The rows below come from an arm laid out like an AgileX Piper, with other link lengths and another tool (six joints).
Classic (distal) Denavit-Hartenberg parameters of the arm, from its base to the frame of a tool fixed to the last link. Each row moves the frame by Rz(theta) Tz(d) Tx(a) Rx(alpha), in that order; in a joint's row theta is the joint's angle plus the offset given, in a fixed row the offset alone. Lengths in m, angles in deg.
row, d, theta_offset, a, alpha
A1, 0.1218, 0, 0, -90
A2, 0, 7.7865, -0.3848, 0
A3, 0, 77.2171, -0.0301, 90
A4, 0.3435, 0, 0, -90
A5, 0, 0, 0, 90
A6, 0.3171, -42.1, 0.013, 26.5
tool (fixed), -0.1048, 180, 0, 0
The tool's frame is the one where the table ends.
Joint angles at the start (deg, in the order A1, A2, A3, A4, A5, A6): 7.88 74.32 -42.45 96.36 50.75 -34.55
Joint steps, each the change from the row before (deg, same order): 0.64 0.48 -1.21 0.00 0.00 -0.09; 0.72 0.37 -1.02 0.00 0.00 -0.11; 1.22 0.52 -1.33 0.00 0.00 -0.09; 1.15 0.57 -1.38 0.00 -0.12 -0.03; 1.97 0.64 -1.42 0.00 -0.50 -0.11; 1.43 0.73 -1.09 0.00 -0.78 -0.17; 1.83 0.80 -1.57 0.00 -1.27 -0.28; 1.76 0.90 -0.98 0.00 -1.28 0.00; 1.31 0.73 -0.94 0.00 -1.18 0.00; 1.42 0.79 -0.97 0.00 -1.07 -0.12
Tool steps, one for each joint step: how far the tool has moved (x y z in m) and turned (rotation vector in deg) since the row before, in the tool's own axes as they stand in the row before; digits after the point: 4 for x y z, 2 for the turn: 0.0050 -0.0056 0.0014 0.68 0.39 -0.68; 0.0036 -0.0060 0.0010 0.72 0.29 -0.69; 0.0036 -0.0096 0.0015 1.16 0.21 -0.95; 0.0042 -0.0089 0.0021 1.00 0.24 -0.84; 0.0014 -0.0132 0.0035 1.29 -0.02 -1.18; 0.0009 -0.0076 0.0053 0.49 -0.06 -0.80; 0.0030 -0.0102 0.0063 0.45 0.30 -1.16; -0.0014 -0.0080 0.0077 0.22 -0.39 -0.61; 0.0004 -0.0059 0.0064 -0.01 -0.10 -0.48; -0.0003 -0.0071 0.0065 0.18 -0.13 -0.63
